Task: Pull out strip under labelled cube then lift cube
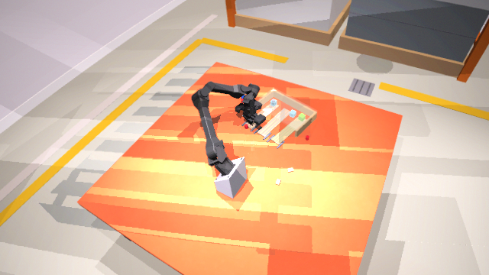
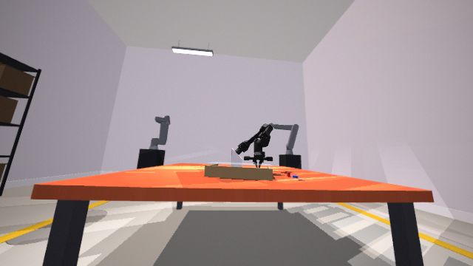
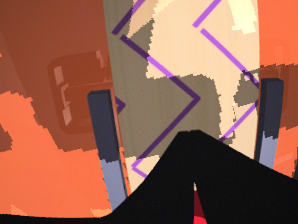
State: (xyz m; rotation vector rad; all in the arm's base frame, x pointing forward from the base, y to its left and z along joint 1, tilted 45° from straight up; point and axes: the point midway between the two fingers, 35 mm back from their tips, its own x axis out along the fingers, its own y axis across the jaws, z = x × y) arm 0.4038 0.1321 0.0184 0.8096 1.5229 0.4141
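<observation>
Now: gripper tip 9 cm short of the strip and 3 cm to the left of it.
</observation>
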